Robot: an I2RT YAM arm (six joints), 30 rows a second.
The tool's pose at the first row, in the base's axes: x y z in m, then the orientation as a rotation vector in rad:
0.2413, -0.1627, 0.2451, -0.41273, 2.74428, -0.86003
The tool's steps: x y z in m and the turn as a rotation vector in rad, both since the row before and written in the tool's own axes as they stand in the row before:
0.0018, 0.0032, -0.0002, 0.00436, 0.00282, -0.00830
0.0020, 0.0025, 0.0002, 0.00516, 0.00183, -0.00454
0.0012, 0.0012, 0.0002, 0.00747, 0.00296, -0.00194
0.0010, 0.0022, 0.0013, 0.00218, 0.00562, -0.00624
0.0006, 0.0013, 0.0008, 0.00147, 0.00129, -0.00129
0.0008, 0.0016, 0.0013, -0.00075, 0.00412, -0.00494
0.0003, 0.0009, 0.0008, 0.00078, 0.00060, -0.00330
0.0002, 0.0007, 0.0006, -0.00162, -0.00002, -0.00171
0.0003, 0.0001, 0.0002, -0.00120, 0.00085, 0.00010
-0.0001, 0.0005, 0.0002, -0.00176, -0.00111, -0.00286
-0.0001, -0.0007, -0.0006, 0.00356, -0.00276, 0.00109
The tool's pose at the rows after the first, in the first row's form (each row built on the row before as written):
0.2389, -0.1607, 0.2431, -0.42269, 2.74467, -0.86913
0.2366, -0.1595, 0.2412, -0.42753, 2.74359, -0.87795
0.2353, -0.1591, 0.2402, -0.42791, 2.74216, -0.88973
0.2343, -0.1584, 0.2377, -0.43445, 2.74617, -0.89671
0.2337, -0.1580, 0.2362, -0.43558, 2.74653, -0.89958
0.2330, -0.1577, 0.2341, -0.44133, 2.75079, -0.90166
0.2328, -0.1575, 0.2329, -0.44566, 2.75096, -0.90376
0.2326, -0.1574, 0.2320, -0.44837, 2.75190, -0.90199
0.2324, -0.1575, 0.2318, -0.44816, 2.75335, -0.90076
0.2324, -0.1572, 0.2314, -0.45288, 2.75341, -0.89856
0.2325, -0.1574, 0.2323, -0.45162, 2.74887, -0.90176

